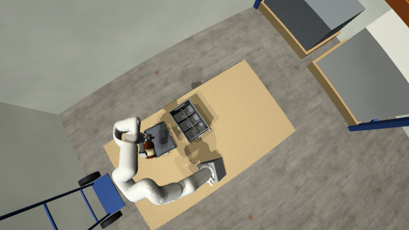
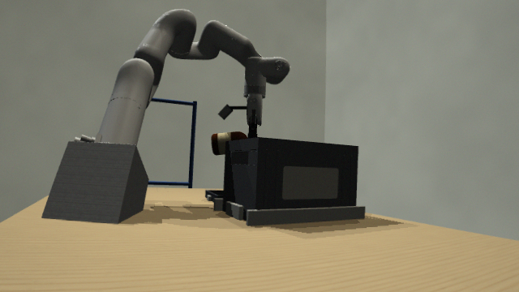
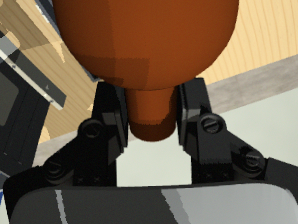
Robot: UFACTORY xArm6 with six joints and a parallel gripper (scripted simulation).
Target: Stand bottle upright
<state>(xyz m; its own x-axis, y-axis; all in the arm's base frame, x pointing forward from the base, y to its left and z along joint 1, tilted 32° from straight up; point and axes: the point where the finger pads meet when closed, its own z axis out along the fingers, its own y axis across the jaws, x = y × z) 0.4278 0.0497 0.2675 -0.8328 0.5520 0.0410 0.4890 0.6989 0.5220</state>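
My gripper is now 50 mm past the brown bottle, 30 mm to the right of it and 10 mm above it. Round my hand: dark tray (20 mm behind, 30 mm to the right, 190 mm below); then dark crate (70 mm behind, 320 mm to the right, 120 mm below).
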